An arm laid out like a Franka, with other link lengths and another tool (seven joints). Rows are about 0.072 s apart.
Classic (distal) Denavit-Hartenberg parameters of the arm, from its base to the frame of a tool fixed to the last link. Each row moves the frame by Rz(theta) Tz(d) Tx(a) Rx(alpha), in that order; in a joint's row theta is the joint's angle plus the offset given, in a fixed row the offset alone. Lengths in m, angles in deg.
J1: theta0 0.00  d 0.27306  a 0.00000  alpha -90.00
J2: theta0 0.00  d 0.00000  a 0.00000  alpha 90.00
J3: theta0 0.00  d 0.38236  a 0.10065  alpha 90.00
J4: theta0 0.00  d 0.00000  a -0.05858  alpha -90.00
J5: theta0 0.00  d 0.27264  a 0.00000  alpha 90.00
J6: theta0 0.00  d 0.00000  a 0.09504  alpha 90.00
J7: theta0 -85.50  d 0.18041  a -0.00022  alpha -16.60
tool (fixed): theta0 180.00  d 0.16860  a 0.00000  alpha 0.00
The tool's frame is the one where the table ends.
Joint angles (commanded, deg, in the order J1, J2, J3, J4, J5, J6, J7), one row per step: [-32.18 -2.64 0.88 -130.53 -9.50 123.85 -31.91]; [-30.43 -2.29 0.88 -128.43 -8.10 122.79 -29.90]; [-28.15 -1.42 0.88 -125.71 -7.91 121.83 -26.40]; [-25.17 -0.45 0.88 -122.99 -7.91 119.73 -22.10]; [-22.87 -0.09 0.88 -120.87 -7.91 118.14 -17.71]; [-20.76 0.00 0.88 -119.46 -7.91 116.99 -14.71]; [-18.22 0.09 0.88 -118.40 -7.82 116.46 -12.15]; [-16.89 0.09 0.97 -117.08 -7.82 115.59 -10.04]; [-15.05 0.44 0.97 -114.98 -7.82 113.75 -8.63]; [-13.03 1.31 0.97 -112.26 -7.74 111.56 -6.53]
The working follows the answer.
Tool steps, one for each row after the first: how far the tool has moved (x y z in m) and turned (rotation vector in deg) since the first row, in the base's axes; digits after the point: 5 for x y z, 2 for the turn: [0.01817 0.00868 0.00856 0.30 -1.29 -1.21]; [0.04042 0.01483 0.01764 -0.39 -2.42 -2.61]; [0.05795 0.02873 0.02363 -0.79 -2.45 -4.13]; [0.07149 0.03924 0.03189 -1.38 -2.99 -6.36]; [0.08164 0.05136 0.03855 -1.76 -3.44 -7.36]; [0.09391 0.06832 0.04413 -2.00 -4.16 -7.47]; [0.10203 0.07648 0.05161 -2.30 -4.82 -8.25]; [0.11047 0.08863 0.05927 -2.45 -4.90 -8.02]; [0.12070 0.10196 0.06594 -2.55 -4.82 -8.38]
Tool pose at each row, in the base's axes (x y z in m, rotation vector in deg; rounded; the steps above come from the unrounded poses): [0.37545 -0.24301 0.18698 -126.97 121.84 -14.98]; [0.39362 -0.23433 0.19554 -124.81 122.49 -16.06]; [0.41587 -0.22818 0.20461 -123.06 123.73 -18.08]; [0.43340 -0.21428 0.21060 -121.68 125.57 -18.63]; [0.44694 -0.20377 0.21887 -119.29 127.97 -19.96]; [0.45709 -0.19165 0.22552 -118.14 128.95 -20.90]; [0.46936 -0.17469 0.23111 -117.71 128.75 -21.91]; [0.47748 -0.16653 0.23859 -116.62 129.33 -22.96]; [0.48592 -0.15438 0.24625 -116.88 129.10 -23.19]; [0.49615 -0.14105 0.25292 -116.59 129.57 -23.24]

